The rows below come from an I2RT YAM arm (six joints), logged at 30 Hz.
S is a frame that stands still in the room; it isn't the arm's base.
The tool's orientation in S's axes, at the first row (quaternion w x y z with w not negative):
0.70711 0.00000 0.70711 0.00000
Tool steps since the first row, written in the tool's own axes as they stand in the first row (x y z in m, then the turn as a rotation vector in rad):
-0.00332 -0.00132 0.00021 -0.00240 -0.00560 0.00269
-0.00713 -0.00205 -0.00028 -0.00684 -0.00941 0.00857
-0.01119 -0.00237 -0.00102 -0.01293 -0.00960 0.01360
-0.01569 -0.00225 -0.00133 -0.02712 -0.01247 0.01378
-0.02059 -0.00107 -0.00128 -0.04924 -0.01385 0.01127
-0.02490 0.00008 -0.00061 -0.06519 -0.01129 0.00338
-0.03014 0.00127 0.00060 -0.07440 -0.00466 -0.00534
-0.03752 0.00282 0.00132 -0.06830 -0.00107 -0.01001
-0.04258 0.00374 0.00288 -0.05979 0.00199 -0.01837
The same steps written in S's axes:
0.00021 -0.00132 0.00332 0.00269 -0.00560 0.00240
-0.00028 -0.00205 0.00713 0.00857 -0.00941 0.00684
-0.00102 -0.00237 0.01119 0.01360 -0.00960 0.01293
-0.00133 -0.00225 0.01569 0.01378 -0.01247 0.02712
-0.00128 -0.00107 0.02059 0.01127 -0.01385 0.04924
-0.00061 0.00008 0.02490 0.00338 -0.01129 0.06519
0.00060 0.00127 0.03014 -0.00534 -0.00466 0.07440
0.00132 0.00282 0.03752 -0.01001 -0.00107 0.06830
0.00288 0.00374 0.04258 -0.01837 0.00199 0.05979

